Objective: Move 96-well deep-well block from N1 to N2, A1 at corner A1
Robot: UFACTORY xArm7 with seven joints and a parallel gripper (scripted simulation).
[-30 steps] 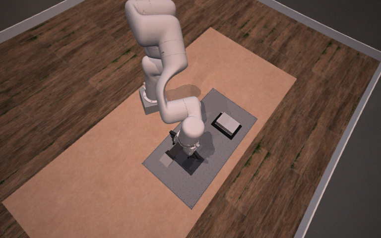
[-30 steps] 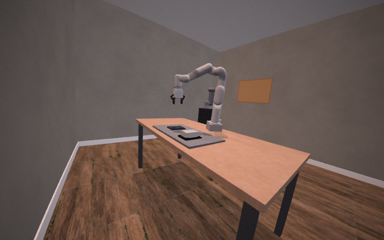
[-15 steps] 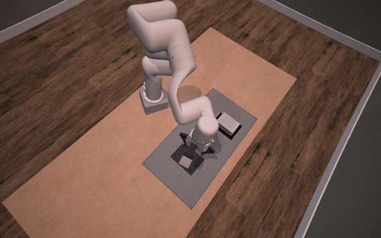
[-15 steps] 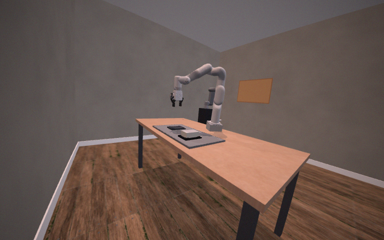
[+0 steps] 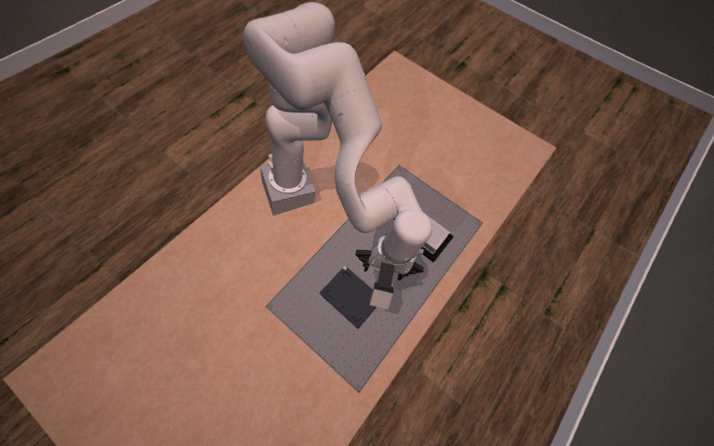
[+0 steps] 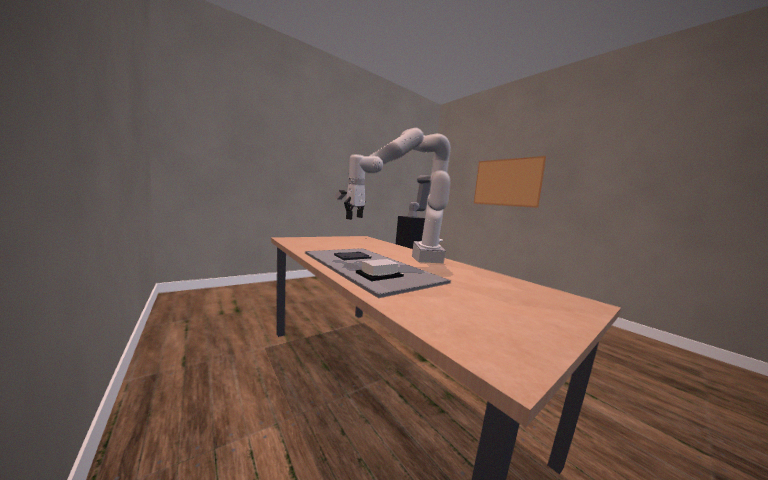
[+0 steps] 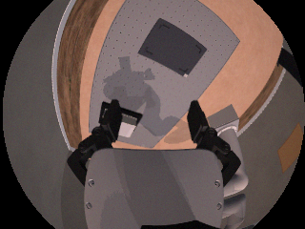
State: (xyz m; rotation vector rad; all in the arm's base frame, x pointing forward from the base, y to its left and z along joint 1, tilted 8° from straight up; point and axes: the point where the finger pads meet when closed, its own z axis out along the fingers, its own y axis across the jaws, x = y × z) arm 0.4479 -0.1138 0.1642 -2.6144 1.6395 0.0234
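My hand is 26 cm to the right of the deep-well block, 19 cm above it and 2 cm short of it. The rest, counted from my hand: nest N1 (26 cm to the left, 21 cm below, 2 cm ahead); then nest N2 (21 cm below, 7 cm to the right, 4 cm behind).
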